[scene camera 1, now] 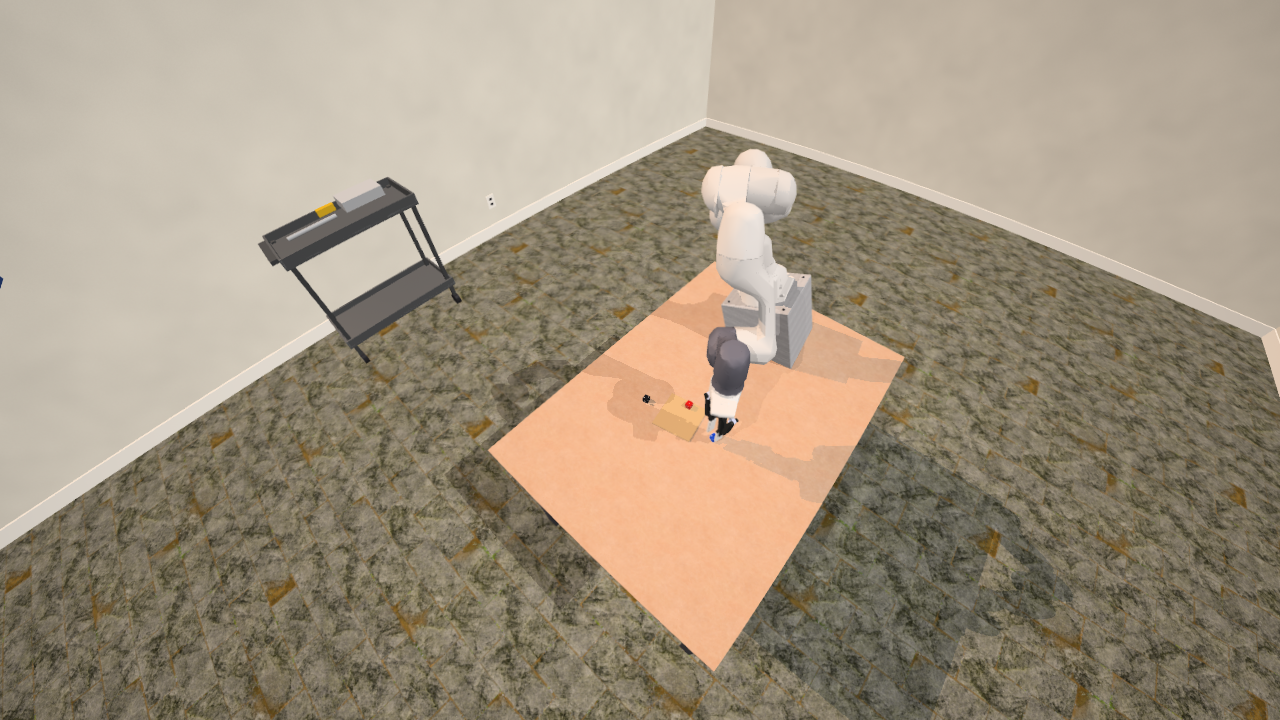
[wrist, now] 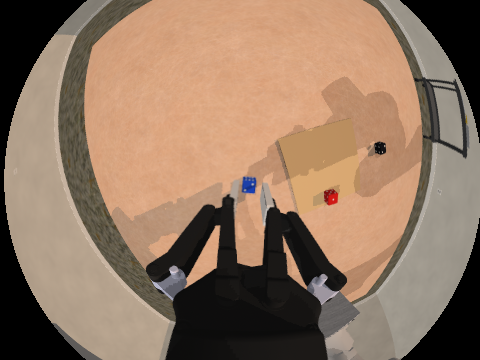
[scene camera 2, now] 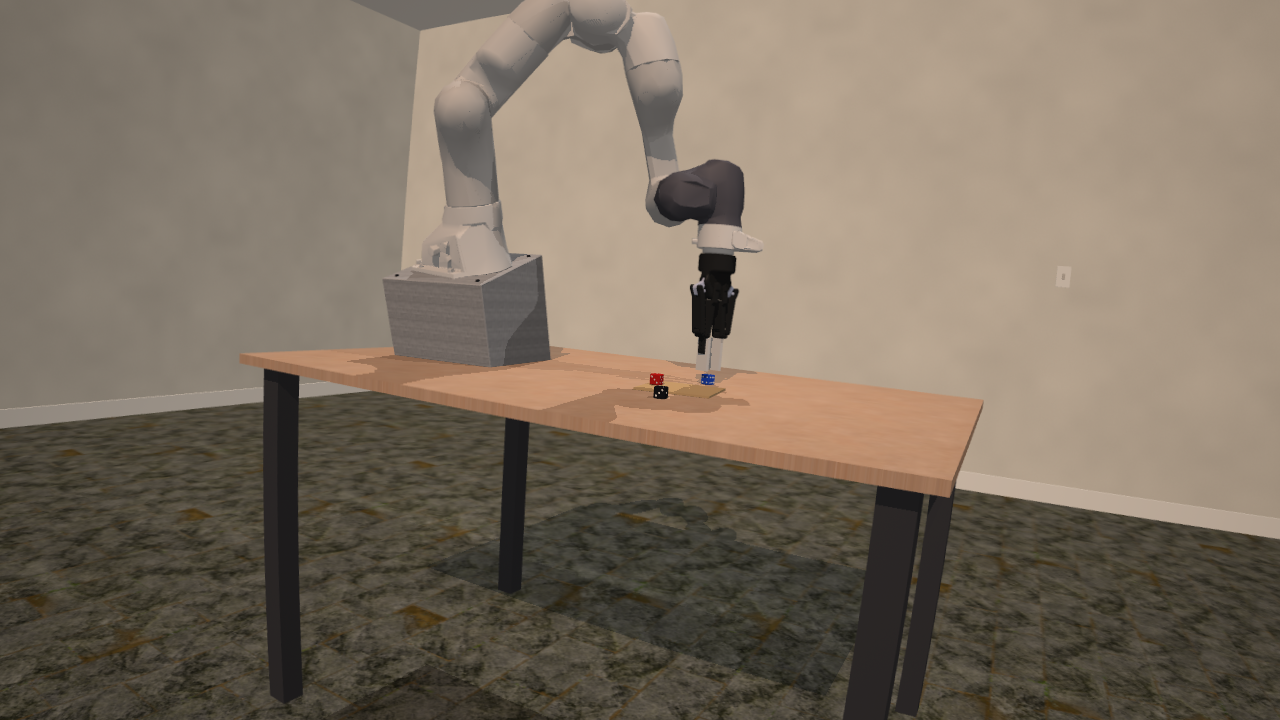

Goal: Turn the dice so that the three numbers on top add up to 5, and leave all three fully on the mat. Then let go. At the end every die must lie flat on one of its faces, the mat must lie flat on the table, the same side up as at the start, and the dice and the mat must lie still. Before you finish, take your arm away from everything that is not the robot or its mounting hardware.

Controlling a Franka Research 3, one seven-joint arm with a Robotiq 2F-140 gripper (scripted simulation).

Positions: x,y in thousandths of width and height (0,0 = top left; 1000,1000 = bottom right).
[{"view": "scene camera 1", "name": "tan mat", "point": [527,580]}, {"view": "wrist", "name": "my gripper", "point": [522,529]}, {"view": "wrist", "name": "tan mat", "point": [672,440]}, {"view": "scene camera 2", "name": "my gripper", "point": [554,515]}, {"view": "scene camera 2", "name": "tan mat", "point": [534,541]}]
